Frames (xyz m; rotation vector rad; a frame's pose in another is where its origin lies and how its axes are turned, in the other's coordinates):
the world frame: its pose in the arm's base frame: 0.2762 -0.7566 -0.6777 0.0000 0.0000 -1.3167
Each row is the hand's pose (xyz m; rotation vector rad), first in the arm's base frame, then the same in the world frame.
Working: the arm's base frame: its pose in the world frame: -0.8017 -0.0771 0.6777 0.0000 0.0000 1.3167

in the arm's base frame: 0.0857 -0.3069 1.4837 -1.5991 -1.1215 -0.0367
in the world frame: -0.4831 -0.0713 2.1614 -0.6064 -1.9546 0.8154
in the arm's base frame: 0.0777 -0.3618 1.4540 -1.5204 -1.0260 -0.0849
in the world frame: -0.4320 -0.0929 2.1317 -0.6008 -1.8202 0.8273
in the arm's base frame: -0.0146 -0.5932 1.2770 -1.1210 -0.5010 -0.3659
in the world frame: -0.2313 -0.2404 1.9547 -0.5940 -1.1080 0.7802
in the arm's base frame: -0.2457 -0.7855 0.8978 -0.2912 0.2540 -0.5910
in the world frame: -0.1032 -0.5124 1.5755 -0.3883 0.0229 0.7095
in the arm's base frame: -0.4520 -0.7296 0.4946 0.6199 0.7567 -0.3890
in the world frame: -0.2092 -0.6980 1.1723 0.0281 1.0019 0.8205
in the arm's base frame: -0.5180 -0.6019 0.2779 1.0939 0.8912 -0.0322
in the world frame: -0.3494 -0.7298 0.9556 0.3394 1.4573 1.0477
